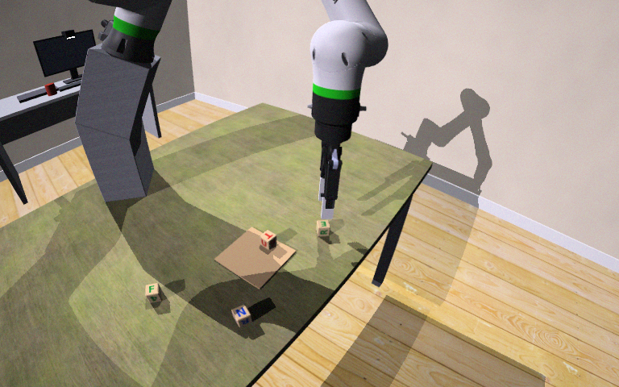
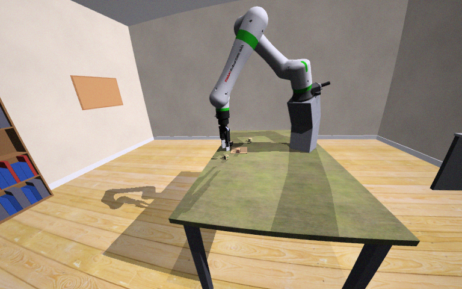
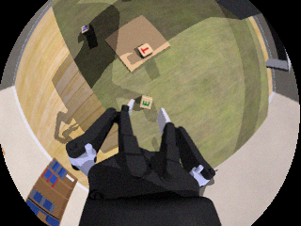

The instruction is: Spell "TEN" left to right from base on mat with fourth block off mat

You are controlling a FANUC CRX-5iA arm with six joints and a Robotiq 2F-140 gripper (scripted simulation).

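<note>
The mat lies 170 mm to the right of my hand, 110 mm below it and 70 mm behind it. Round my hand: N block 310 mm to the right, 90 mm below, 30 mm ahead; F block 420 mm to the right, 150 mm behind, 90 mm below.
</note>
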